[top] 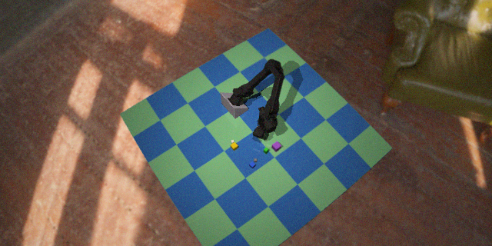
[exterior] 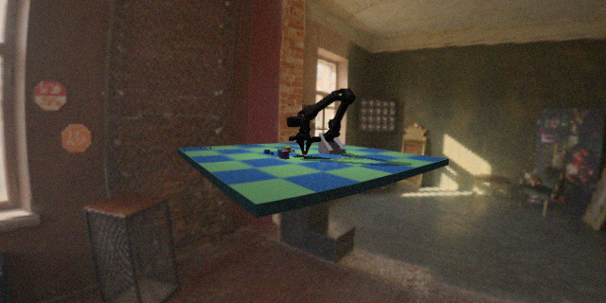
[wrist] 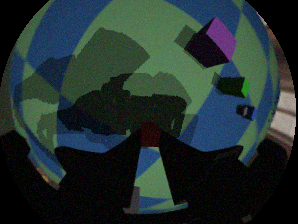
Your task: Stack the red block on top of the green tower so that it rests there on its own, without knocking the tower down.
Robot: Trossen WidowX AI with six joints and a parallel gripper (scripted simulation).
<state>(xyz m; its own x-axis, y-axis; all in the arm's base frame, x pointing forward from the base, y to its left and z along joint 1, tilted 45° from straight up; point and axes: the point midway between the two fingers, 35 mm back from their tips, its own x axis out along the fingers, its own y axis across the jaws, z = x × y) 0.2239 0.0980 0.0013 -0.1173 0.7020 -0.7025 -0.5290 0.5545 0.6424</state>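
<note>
My gripper tip is now 140 mm short of the purple block and 10 mm to the right of it. The rest, counted from my gripper tip: red block right at my gripper tip; blue block 160 mm ahead, 180 mm to the right; yellow block 210 mm to the right.
</note>
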